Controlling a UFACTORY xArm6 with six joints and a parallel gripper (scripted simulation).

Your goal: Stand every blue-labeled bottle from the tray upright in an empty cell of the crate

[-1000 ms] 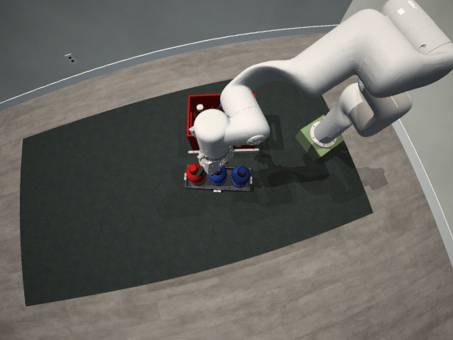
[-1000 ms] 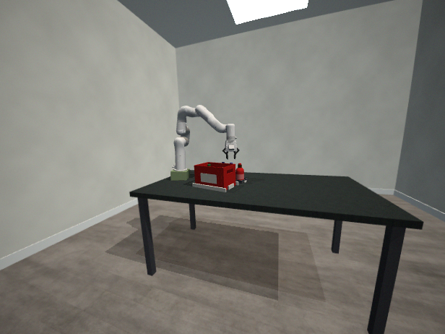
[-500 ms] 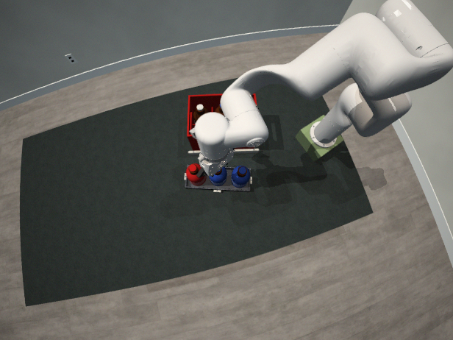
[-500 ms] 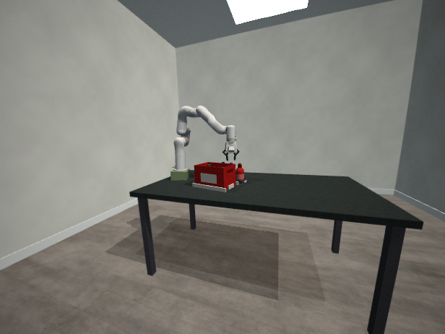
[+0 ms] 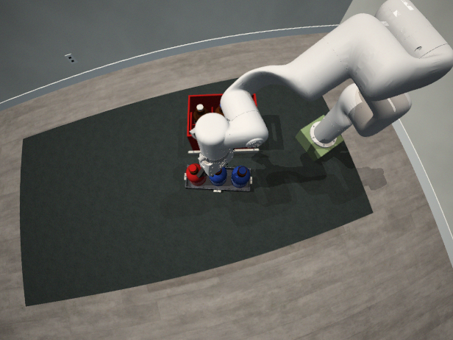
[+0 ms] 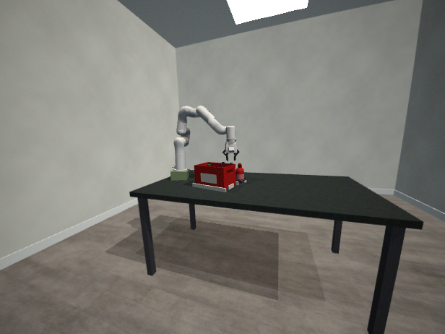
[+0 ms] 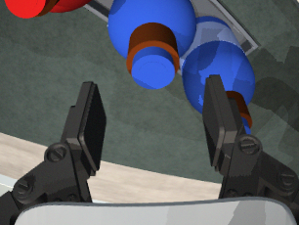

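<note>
My gripper is now 80 mm short of the red-labeled bottle, 40 mm to the left of it and 110 mm above it. The rest, counted from my hand: crate (100 mm behind, 200 mm to the right, 110 mm below); grey tray (180 mm below).
</note>
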